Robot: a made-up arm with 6 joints.
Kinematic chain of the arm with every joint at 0, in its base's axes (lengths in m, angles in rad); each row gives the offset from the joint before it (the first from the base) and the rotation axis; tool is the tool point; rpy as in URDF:
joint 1: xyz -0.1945 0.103 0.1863 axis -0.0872 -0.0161 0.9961
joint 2: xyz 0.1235 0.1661 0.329 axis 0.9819 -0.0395 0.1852
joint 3: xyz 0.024 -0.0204 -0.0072 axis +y
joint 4: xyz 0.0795 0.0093 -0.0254 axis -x
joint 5: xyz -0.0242 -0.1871 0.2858 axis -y
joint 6: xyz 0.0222 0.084 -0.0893 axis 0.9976 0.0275 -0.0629
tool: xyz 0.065 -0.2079 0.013 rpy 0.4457 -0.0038 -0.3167
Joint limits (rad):
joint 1: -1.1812..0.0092
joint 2: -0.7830..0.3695
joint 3: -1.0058..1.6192
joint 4: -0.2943..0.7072
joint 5: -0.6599..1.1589
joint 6: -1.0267..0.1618
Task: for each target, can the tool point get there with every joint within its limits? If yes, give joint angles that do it. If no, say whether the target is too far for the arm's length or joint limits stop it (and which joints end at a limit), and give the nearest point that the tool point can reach.
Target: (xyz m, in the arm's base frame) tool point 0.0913 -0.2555 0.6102
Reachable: yes | joints -0.3989 0.1035 0.4208 -0.1527 0.8692 -0.0661
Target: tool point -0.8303 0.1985 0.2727
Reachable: no: joint limits stop it (at a limit: joint 1, joint 2, joint 3, joint 4, joint 5) | nearest point -0.4470 0.0360 0.5326 | short by 0.491 m
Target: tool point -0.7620 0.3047 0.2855
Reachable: no: joint limits stop it (at a limit: joint 1, joint 2, joint 3, joint 4, joint 5) | nearest point -0.4325 0.0709 0.5396 | short by 0.477 m
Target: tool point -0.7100 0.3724 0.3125
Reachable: no: joint limits stop it (at a limit: joint 1, joint 2, joint 3, joint 4, joint 5, joint 6) | nearest point -0.4305 0.0749 0.5407 | short by 0.468 m
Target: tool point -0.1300 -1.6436 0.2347
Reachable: no: too far | nearest point -0.0504 -0.4593 0.4299 | short by 1.203 m
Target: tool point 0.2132 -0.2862 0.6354
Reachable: yes | joints -0.7518 -0.2939 1.1242 0.1747 0.6754 -0.8780
